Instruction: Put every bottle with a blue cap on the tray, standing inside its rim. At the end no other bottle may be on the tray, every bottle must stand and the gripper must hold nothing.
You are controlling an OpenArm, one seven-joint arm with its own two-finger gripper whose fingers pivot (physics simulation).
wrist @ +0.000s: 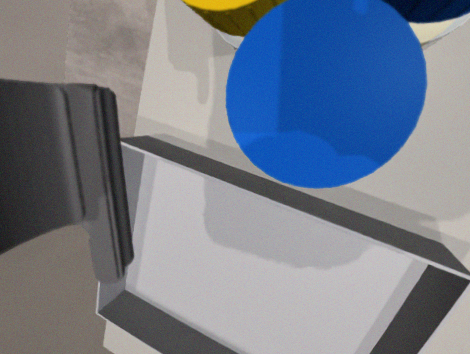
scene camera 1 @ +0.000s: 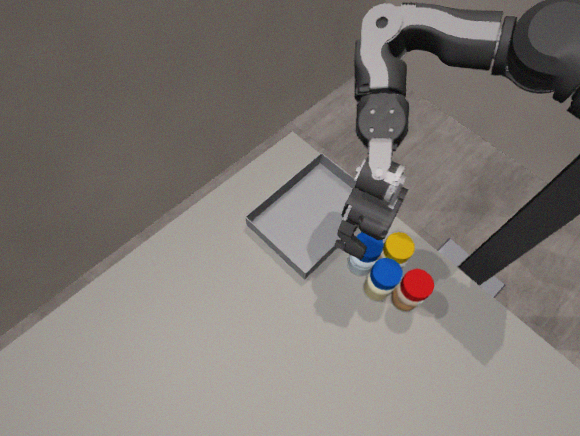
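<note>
A bottle with a blue cap and clear lower body stands just outside the tray, close to its rim. My gripper is open at this bottle's cap; a finger overlaps the cap's left side in the scene view. In the wrist view one dark finger shows at the left, apart from the cap; the other finger does not show. A second blue-capped bottle, with a pale yellow body, stands beside the first. The visible tray floor holds no bottle; the arm hides part of the tray.
A yellow-capped bottle stands right beside the first blue-capped one. A red-capped bottle stands beside the second blue-capped bottle. The four bottles are close together near the table's edge. A dark post rises beyond that edge.
</note>
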